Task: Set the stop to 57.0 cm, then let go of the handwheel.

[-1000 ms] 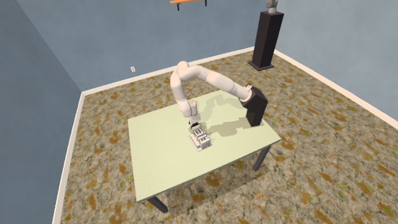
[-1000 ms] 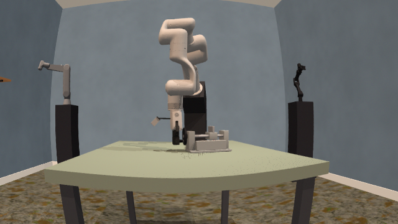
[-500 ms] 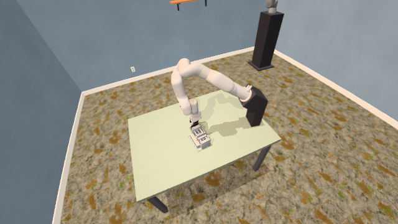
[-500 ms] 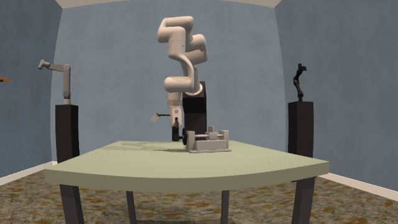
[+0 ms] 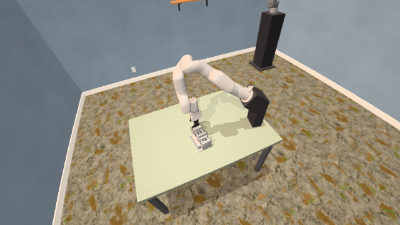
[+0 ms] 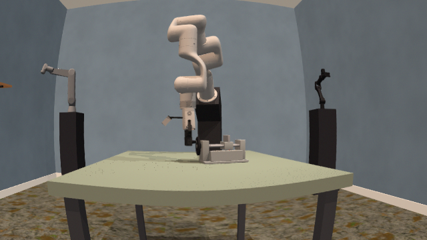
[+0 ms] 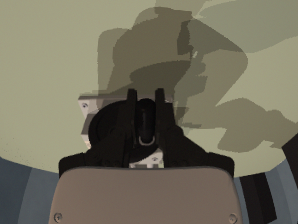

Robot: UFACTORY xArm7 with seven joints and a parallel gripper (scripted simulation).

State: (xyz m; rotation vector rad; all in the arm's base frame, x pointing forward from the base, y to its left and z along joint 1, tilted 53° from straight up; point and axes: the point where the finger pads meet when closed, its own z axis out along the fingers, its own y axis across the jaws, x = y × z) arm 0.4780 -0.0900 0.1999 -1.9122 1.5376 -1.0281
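Right now my hand is 20 mm to the right of the black handwheel and 10 mm above it. The rest, counted from my hand: grey stop block: 10 mm ahead, 180 mm to the left, 10 mm below.
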